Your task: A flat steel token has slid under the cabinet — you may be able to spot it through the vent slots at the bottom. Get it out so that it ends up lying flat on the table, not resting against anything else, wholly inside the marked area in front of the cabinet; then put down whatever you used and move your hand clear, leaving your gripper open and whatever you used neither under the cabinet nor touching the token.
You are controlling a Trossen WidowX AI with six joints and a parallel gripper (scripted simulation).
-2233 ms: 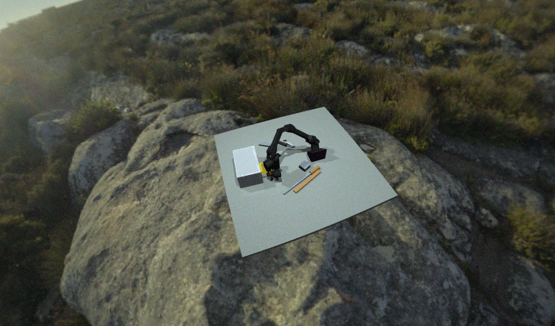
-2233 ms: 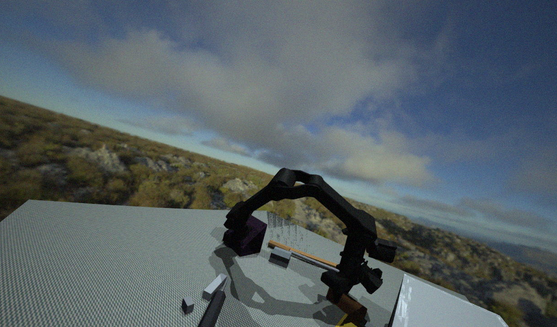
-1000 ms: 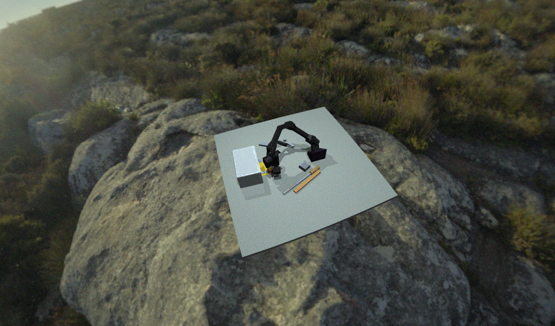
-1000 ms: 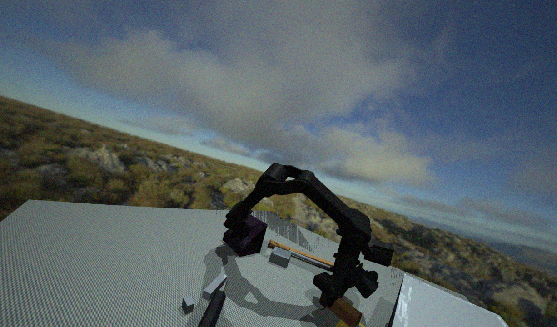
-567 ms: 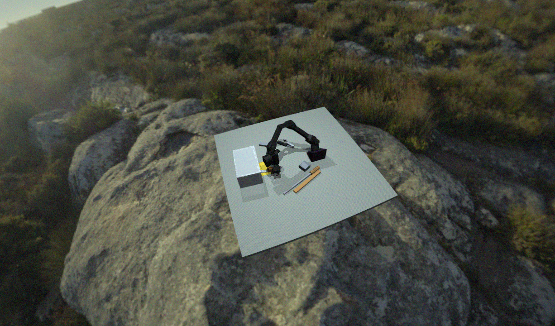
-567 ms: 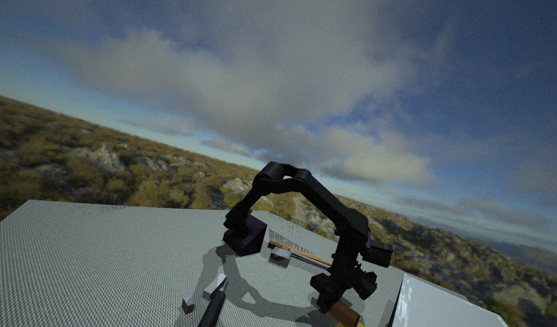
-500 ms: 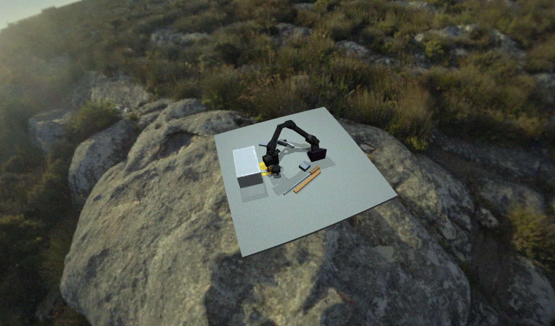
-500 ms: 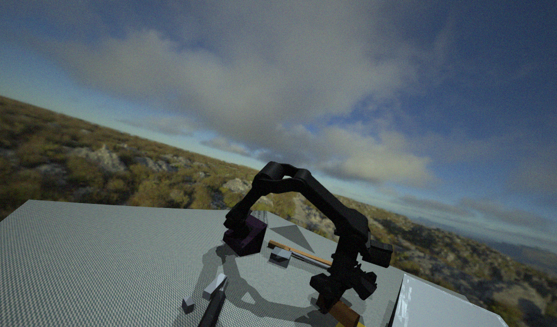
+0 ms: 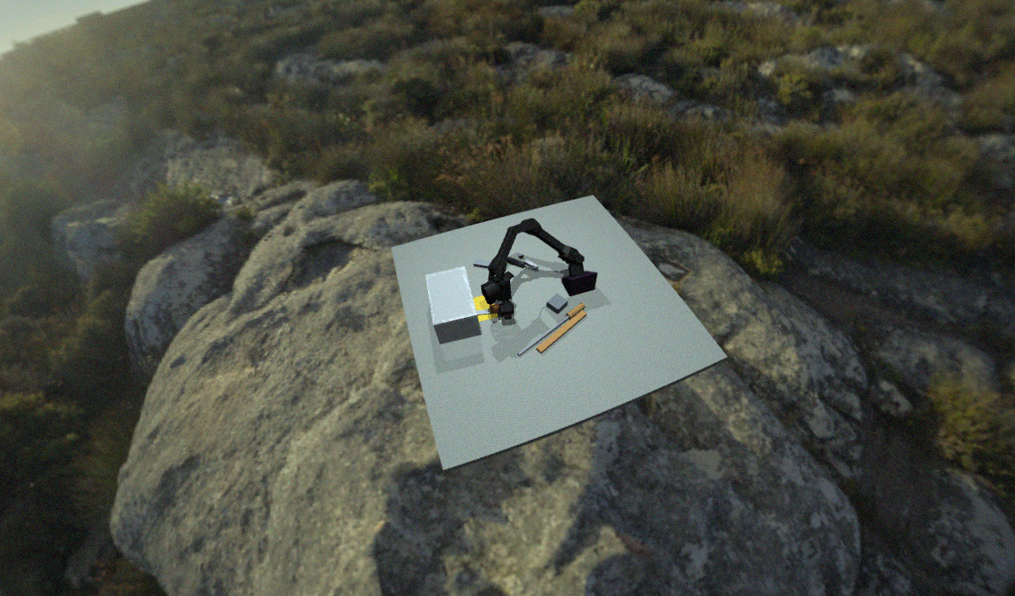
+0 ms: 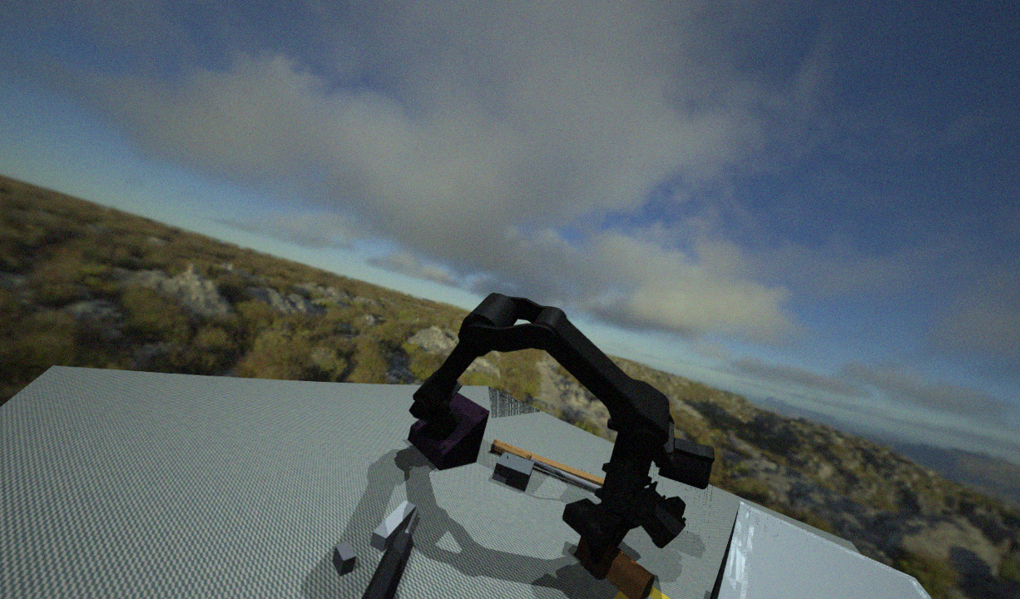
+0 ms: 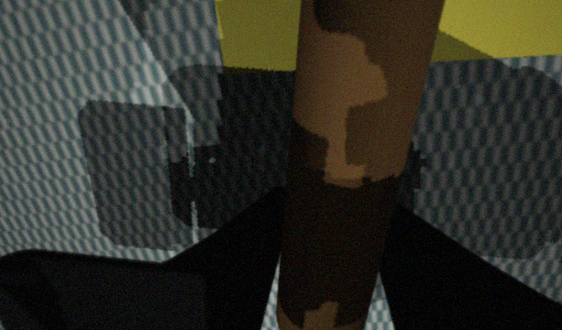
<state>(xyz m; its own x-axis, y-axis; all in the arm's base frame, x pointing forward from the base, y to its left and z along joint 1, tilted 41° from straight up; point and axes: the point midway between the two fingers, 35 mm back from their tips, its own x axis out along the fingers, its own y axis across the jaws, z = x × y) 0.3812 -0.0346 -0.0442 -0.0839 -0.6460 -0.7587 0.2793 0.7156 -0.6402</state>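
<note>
The grey block lies 230 mm behind my gripper tip, 80 mm to the left of it and 10 mm above it. Round my gripper tip: grey bar 230 mm behind, 210 mm to the right; small grey cube 290 mm to the right, 210 mm behind; wooden stick 220 mm to the left, 180 mm behind.
</note>
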